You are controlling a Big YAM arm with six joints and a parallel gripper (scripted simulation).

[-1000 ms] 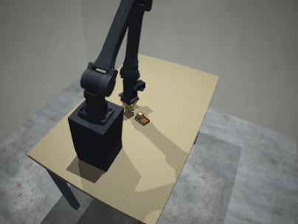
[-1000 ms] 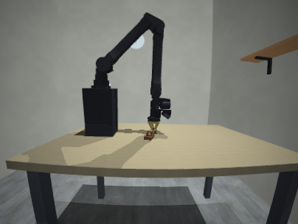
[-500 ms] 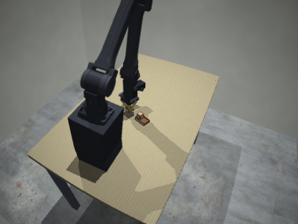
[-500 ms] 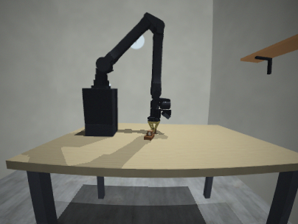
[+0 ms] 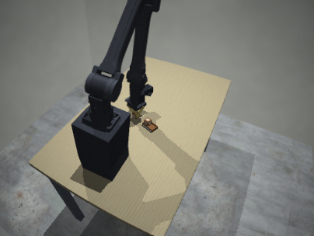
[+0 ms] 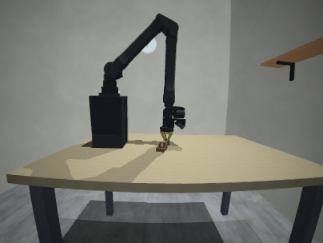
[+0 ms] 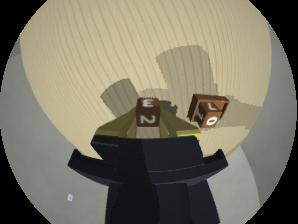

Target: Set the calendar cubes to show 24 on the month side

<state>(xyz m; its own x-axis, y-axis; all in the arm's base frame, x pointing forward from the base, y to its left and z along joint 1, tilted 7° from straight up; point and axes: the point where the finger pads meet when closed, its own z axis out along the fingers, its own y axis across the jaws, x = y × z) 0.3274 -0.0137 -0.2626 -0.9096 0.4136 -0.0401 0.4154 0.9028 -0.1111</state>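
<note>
Right now my hand is right at the brown digit cube. The rest, counted from my hand: brown tray 40 mm behind, 100 mm to the right, 10 mm below.
</note>
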